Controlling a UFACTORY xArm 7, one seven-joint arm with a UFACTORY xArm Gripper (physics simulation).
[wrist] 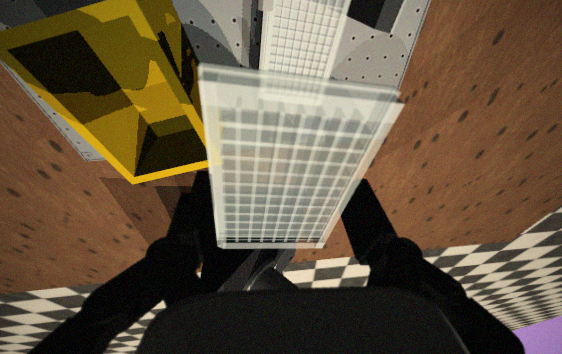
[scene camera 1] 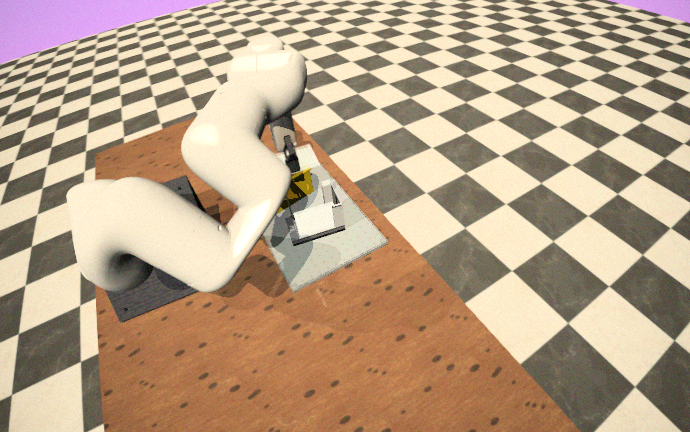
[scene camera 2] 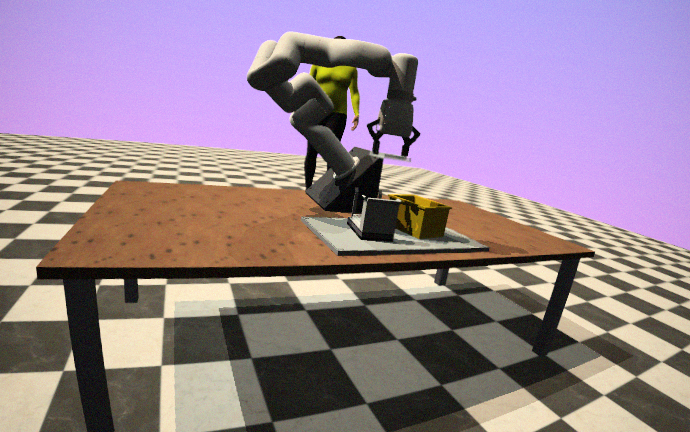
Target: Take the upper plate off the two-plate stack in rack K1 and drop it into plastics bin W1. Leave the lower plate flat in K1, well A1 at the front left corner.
Path:
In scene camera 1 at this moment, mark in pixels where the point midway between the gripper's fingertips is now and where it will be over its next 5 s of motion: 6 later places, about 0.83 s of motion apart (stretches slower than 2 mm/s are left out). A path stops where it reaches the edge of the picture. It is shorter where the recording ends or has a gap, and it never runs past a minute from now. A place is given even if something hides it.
The gripper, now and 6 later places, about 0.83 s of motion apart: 290, 161; 280, 168; 278, 169; 279, 172; 280, 173; 279, 167; 274, 149

